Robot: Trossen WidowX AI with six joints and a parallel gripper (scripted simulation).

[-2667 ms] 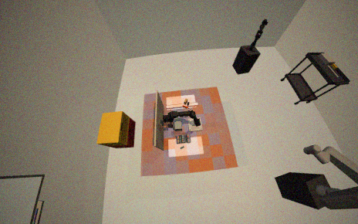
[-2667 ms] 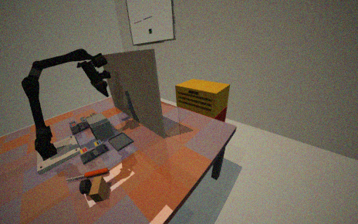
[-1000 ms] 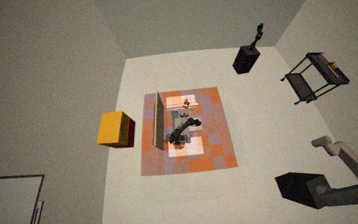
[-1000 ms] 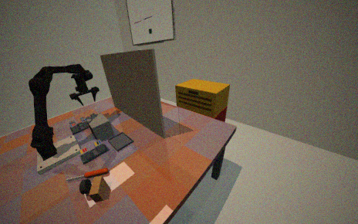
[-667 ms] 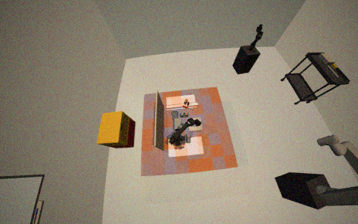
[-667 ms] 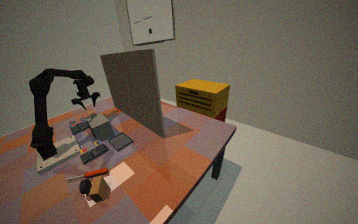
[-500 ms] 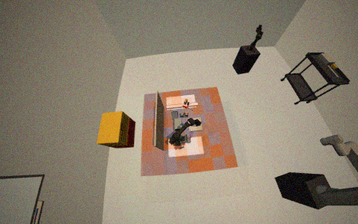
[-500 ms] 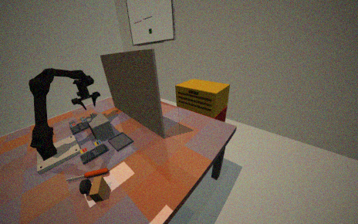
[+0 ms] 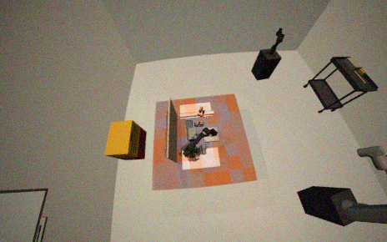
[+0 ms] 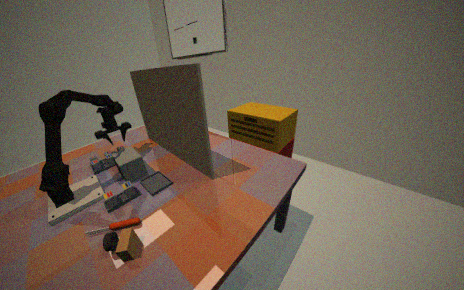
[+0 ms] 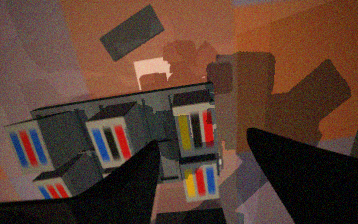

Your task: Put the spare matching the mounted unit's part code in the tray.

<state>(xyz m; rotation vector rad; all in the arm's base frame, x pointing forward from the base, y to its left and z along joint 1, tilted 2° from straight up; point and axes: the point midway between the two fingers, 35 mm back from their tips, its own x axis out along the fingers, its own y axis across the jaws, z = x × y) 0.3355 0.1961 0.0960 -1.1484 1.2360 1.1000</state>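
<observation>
Now: gripper tip 6 cm to the left of the spare, 4 cm above it and 1 cm past it. Round my gripper tip: flat dark tray (42 cm to the right, 7 cm below, 3 cm behind); then tall grey panel (27 cm to the right, 17 cm ahead, 15 cm above); then grey mounted unit (23 cm to the right, 5 cm behind, 3 cm below).
</observation>
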